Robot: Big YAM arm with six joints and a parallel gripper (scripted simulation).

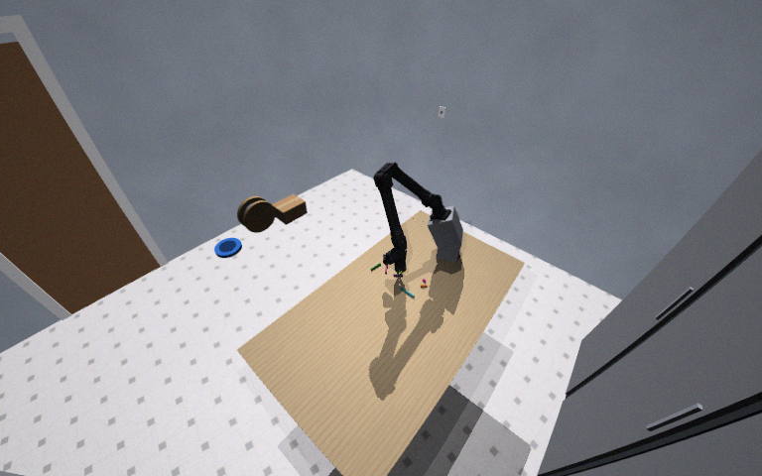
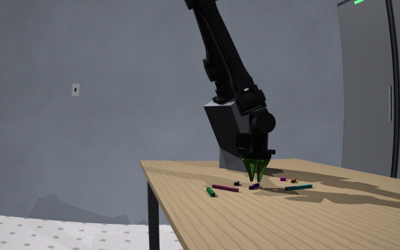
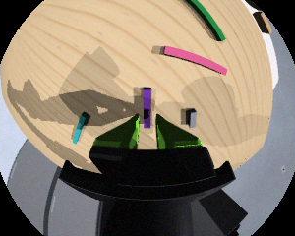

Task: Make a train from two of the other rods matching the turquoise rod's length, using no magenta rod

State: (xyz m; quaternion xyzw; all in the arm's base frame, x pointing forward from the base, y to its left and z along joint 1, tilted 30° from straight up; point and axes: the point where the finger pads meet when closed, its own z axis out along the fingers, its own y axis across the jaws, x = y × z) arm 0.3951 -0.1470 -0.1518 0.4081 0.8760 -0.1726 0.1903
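My hand is 2 cm above the purple rod. Also, from my hand: long pink rod (10 cm to the right, 2 cm below); then small grey rod (6 cm behind, 3 cm to the right, 2 cm below); then turquoise rod (8 cm ahead, 12 cm to the left, 2 cm below).
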